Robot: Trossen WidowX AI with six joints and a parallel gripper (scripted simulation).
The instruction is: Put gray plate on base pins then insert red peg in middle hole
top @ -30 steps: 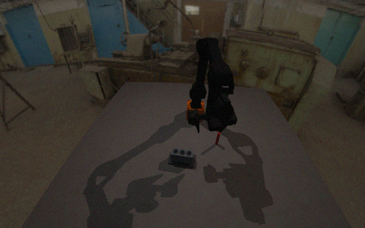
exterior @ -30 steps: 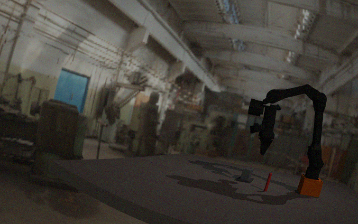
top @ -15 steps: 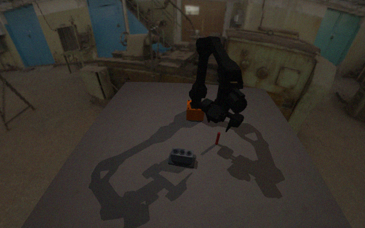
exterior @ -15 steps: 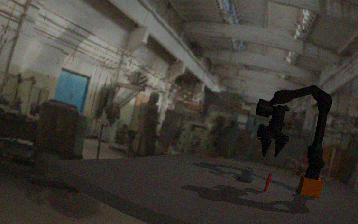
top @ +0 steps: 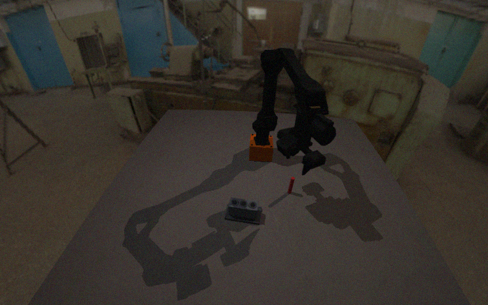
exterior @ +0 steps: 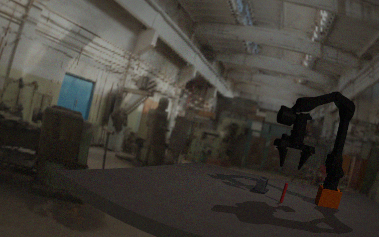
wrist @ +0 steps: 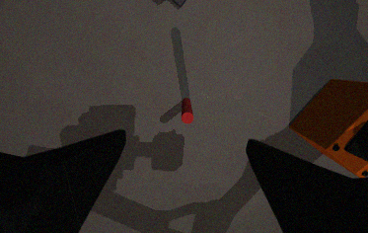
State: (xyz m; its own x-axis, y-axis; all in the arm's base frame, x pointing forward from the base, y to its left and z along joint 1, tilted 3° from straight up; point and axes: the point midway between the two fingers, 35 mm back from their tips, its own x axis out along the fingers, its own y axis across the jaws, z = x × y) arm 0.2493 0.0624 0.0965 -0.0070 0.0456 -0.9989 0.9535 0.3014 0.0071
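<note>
The red peg is 100 mm below my gripper tip. Also, from my gripper tip: flat base (190 mm to the right, 130 mm below, 70 mm ahead); gray plate (190 mm to the right, 100 mm below, 70 mm ahead).
</note>
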